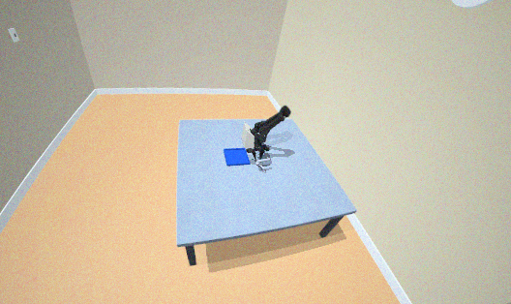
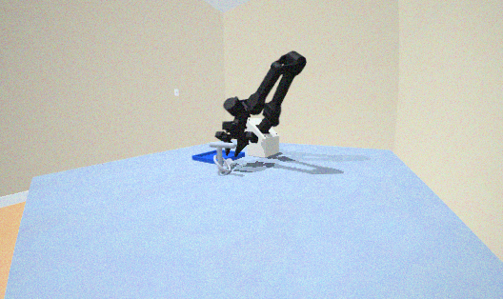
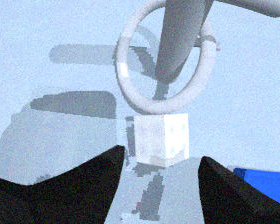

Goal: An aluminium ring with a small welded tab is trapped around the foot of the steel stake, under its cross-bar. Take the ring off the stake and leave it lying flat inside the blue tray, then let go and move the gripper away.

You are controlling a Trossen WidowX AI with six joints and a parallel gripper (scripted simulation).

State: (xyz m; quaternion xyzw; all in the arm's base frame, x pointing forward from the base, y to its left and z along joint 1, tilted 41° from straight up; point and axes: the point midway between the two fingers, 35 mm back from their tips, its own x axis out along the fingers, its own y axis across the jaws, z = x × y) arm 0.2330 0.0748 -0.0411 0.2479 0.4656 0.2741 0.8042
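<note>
The aluminium ring is 5 cm ahead of my gripper tip, 2 cm to the left of it and 1 cm below it. Round my gripper tip: blue tray 17 cm to the right, 7 cm behind, 4 cm below.
</note>
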